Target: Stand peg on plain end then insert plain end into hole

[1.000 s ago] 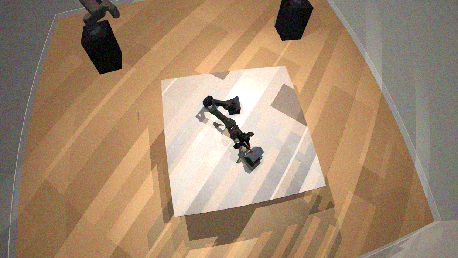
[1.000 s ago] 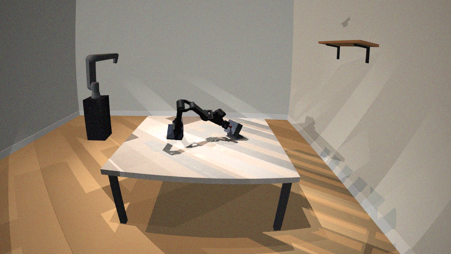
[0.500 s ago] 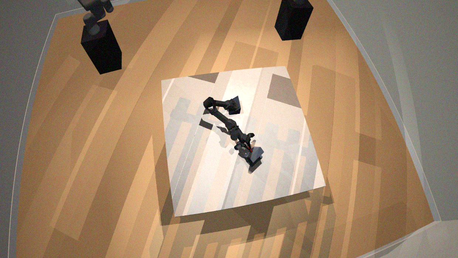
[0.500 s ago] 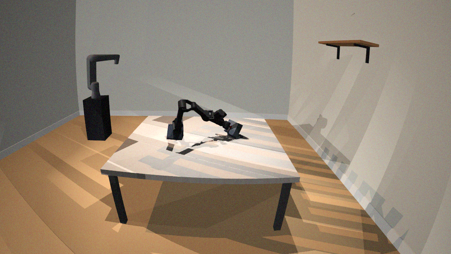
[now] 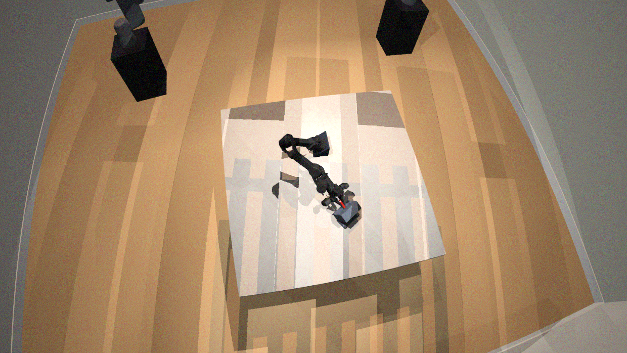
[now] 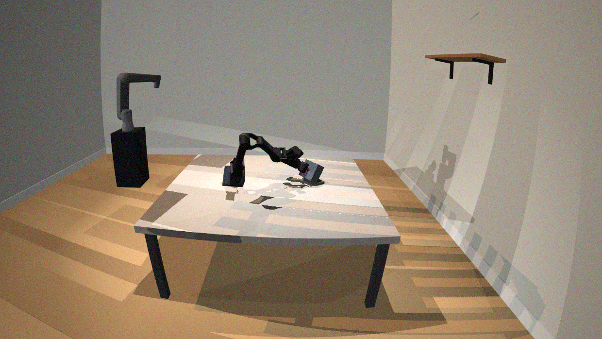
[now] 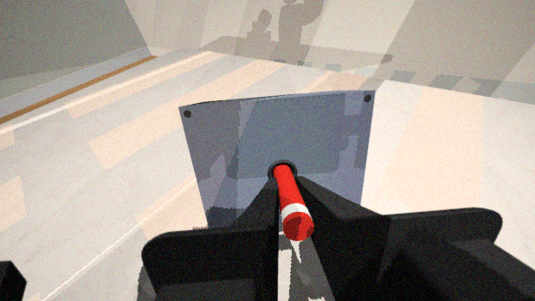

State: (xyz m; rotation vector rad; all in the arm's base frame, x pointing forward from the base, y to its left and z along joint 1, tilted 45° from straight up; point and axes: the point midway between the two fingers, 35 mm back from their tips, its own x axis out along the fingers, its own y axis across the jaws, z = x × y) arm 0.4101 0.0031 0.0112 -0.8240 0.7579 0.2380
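The red peg lies 1 cm behind my gripper tip, 1 cm to the right of it and 1 cm above it. Round my gripper tip: sloped panel (3 cm ahead, 2 cm to the left, 2 cm below).
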